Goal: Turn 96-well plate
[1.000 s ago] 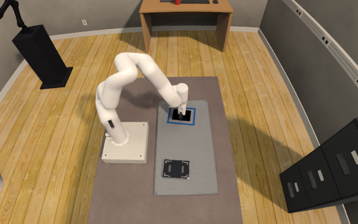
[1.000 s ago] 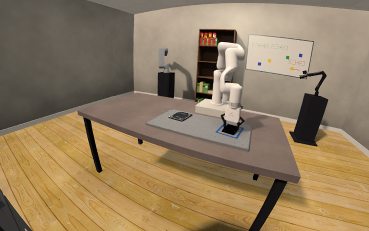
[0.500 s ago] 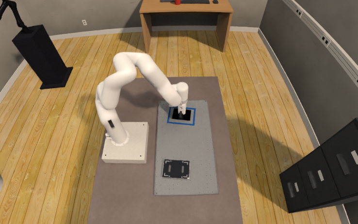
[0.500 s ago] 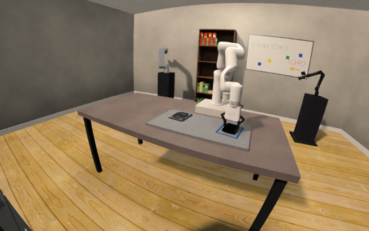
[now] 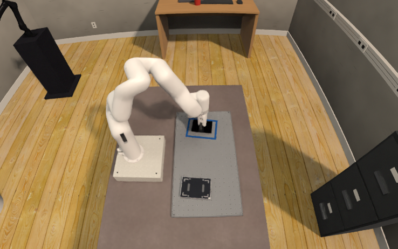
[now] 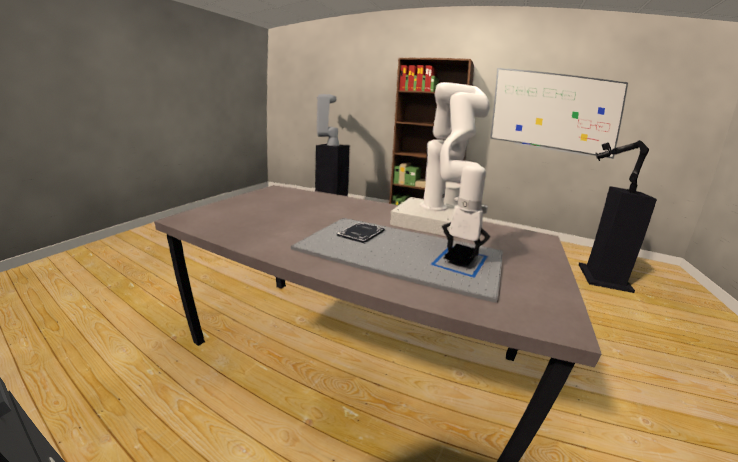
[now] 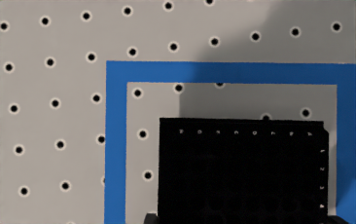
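Now: the plate nest N1 40 cm to the right of my hand, 6 cm behind it and 3 cm below it. Round my hand: black 96-well plate (1 cm below).
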